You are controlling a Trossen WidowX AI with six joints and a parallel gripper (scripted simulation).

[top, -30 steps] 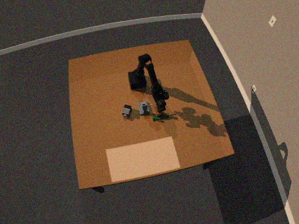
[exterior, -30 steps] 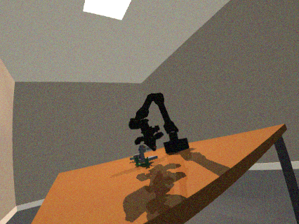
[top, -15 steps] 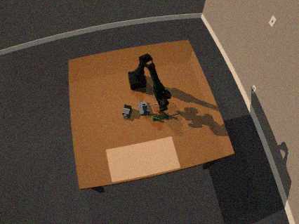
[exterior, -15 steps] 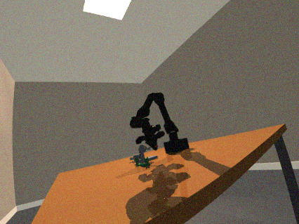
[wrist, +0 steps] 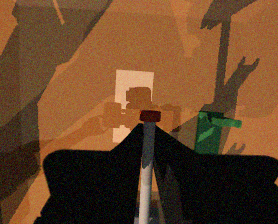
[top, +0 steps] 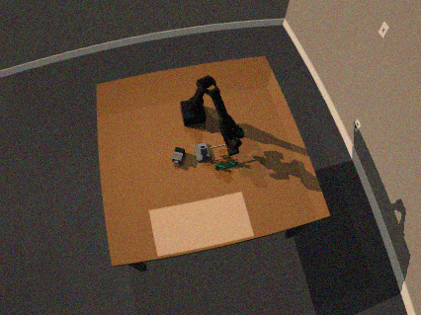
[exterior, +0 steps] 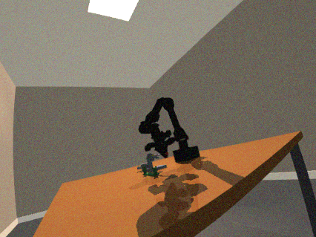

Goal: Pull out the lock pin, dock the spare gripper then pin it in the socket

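My gripper tip is 9 cm short of the green piece, 6 cm to the left of it and 4 cm above it. The rest, counted from my gripper tip: mount 2 cm behind, 17 cm to the right, 2 cm below; then spare gripper 3 cm behind, 33 cm to the right, 5 cm below.
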